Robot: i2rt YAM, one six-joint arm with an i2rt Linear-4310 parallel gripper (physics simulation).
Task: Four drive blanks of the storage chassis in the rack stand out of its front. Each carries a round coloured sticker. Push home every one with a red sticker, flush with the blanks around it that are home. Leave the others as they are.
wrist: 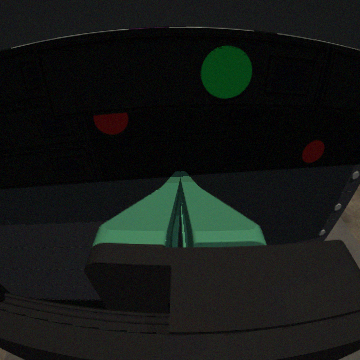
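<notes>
The chassis front (pixel 165 75) is a very dark band across the upper half of the wrist view, and the edges of its blanks hardly show. A green sticker (pixel 226 72) is high, right of centre. A red sticker (pixel 111 123) is left of centre; its top is cut off straight, so its upper part is hidden. A smaller red sticker (pixel 313 151) is at the lower right. My gripper (pixel 179 179) is shut and empty, its green fingertips below and between the two red stickers. Whether the tips touch anything, and how far each blank stands out, I cannot tell.
A dark flat panel (pixel 280 200) lies below the chassis front, behind the fingers. A rail with several round screw heads (pixel 338 207) runs along its right side. A lighter brownish surface (pixel 352 220) shows at the right edge. A dark grey surface (pixel 180 12) spans the top.
</notes>
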